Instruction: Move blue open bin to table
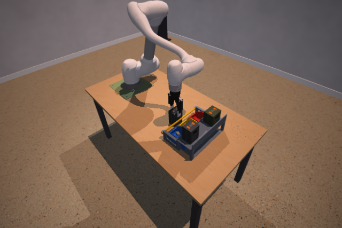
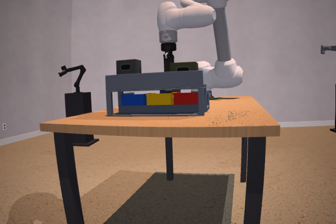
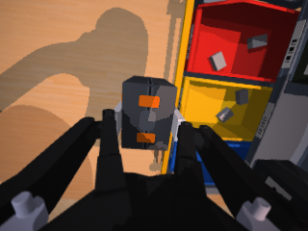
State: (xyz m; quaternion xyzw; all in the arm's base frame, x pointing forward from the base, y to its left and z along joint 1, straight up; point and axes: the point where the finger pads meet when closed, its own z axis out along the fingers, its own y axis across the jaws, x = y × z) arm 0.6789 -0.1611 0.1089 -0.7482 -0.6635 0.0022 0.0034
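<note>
Now: the dark box 5 cm below my hand. Round my hand: blue open bin: 14 cm ahead, 13 cm to the right, 8 cm below; then thin yellow rod: 6 cm below, 5 cm ahead; then yellow bin: 15 cm ahead, 8 cm below, 1 cm to the right.
</note>
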